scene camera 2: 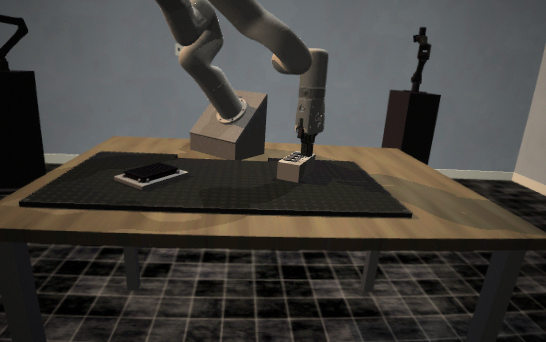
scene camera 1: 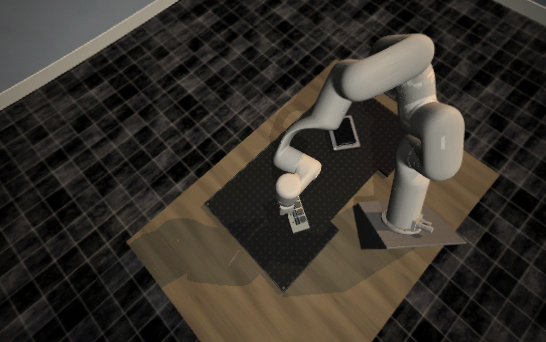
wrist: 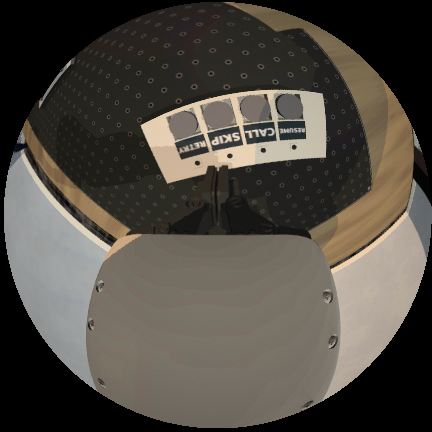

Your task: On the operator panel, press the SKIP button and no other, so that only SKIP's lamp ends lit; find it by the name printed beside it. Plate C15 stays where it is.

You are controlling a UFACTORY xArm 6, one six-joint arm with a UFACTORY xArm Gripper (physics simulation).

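Frame: origin at the arm's base, x ahead, y left, z up, level; millimetres.
Seen in the pictures: gripper, fingertip midpoint: [scene camera 2: 306,156] [wrist: 218,180]; arm's base at its link origin: [scene camera 2: 232,111] [scene camera 1: 400,221].
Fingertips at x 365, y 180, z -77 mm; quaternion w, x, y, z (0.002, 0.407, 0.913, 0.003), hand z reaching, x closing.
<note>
Offsets run from my fingertips to a thing's middle. Level surfaces: height alone.
The pale operator panel {dx -43, dy -12, dz -42 mm} [scene camera 1: 299,228] [scene camera 2: 289,171] [wrist: 316,135] stands on the black mat. In the wrist view its labels appear upside down. The SKIP button {dx -42, dy -35, dz -17 mm} [wrist: 218,114] lies between the RETRY button {dx -18, dy -53, dz -17 mm} [wrist: 182,124] and the CALL button {dx -66, dy -17, dz -17 mm} [wrist: 254,107], with the RESUME button {dx -90, dy +0, dz -17 mm} [wrist: 289,105] at the right. SKIP's lamp {dx -19, dy -4, dz -16 mm} [wrist: 229,156] and the other lamps look dark. My gripper [scene camera 2: 307,153] [wrist: 218,180] is shut and empty, its tips at the panel's lamp-side edge near SKIP's lamp; contact cannot be told. A white plate {dx -16, dy -445, dz -59 mm} [scene camera 1: 346,147] [scene camera 2: 143,185] carries a black block; its name is unreadable.
The perforated black mat {dz -69 mm} [scene camera 1: 270,250] [scene camera 2: 240,205] [wrist: 150,50] lies on the wooden table {dz -82 mm} [scene camera 1: 320,320] [scene camera 2: 450,225]. My arm's grey pedestal [scene camera 1: 425,239] [scene camera 2: 212,142] stands at the table's edge. Dark stands [scene camera 2: 420,122] [scene camera 2: 20,125] are in the background.
</note>
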